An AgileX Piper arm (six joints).
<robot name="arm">
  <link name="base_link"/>
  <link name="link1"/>
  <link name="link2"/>
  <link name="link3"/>
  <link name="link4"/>
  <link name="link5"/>
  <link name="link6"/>
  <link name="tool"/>
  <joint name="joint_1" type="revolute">
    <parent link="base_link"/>
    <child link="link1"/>
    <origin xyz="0 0 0.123" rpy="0 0 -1.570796"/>
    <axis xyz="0 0 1"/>
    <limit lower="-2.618" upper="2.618"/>
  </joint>
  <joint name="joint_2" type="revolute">
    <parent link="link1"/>
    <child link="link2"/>
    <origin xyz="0 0 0" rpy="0 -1.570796 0"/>
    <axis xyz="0 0 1"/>
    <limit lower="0" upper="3.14"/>
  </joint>
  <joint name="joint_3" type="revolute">
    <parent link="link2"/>
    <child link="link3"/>
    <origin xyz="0.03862 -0.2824 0" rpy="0 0 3.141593"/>
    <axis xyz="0 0 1"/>
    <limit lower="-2.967" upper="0"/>
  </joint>
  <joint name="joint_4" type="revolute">
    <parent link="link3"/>
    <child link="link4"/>
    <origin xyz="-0.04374 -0.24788 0" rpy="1.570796 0 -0.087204"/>
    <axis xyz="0 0 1"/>
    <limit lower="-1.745" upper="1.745"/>
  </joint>
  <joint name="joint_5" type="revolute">
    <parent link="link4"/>
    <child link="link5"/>
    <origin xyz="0 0 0" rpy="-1.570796 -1.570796 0"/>
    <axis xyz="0 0 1"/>
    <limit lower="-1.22" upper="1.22"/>
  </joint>
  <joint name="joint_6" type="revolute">
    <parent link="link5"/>
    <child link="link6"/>
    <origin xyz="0.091 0 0" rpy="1.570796 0 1.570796"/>
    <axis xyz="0 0 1"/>
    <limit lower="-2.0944" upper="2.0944"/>
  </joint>
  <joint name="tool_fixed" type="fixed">
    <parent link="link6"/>
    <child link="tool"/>
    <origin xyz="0 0 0" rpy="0 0 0"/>
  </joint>
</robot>
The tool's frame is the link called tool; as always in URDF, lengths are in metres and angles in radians.
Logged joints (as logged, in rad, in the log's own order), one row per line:
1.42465, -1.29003, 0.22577, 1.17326, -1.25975, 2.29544
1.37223, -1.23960, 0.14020, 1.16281, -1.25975, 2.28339
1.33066, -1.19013, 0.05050, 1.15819, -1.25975, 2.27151
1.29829, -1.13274, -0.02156, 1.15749, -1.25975, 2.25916
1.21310, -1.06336, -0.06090, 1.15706, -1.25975, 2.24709
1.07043, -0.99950, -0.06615, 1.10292, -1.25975, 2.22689
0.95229, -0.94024, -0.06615, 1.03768, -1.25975, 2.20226
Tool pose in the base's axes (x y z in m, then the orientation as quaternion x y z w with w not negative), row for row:
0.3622, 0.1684, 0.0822, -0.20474, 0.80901, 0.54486, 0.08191
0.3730, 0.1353, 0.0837, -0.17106, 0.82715, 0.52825, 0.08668
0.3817, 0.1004, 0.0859, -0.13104, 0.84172, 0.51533, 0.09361
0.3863, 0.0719, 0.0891, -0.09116, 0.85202, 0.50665, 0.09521
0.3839, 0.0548, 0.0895, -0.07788, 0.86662, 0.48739, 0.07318
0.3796, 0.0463, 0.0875, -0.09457, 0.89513, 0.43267, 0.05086
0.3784, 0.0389, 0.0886, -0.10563, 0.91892, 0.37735, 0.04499
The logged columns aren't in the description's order. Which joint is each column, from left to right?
Columns, left to right: joint_4, joint_6, joint_1, joint_5, joint_3, joint_2.
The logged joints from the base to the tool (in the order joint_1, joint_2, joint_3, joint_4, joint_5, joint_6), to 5 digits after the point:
0.22577, 2.29544, -1.25975, 1.42465, 1.17326, -1.29003
0.14020, 2.28339, -1.25975, 1.37223, 1.16281, -1.23960
0.05050, 2.27151, -1.25975, 1.33066, 1.15819, -1.19013
-0.02156, 2.25916, -1.25975, 1.29829, 1.15749, -1.13274
-0.06090, 2.24709, -1.25975, 1.21310, 1.15706, -1.06336
-0.06615, 2.22689, -1.25975, 1.07043, 1.10292, -0.99950
-0.06615, 2.20226, -1.25975, 0.95229, 1.03768, -0.94024

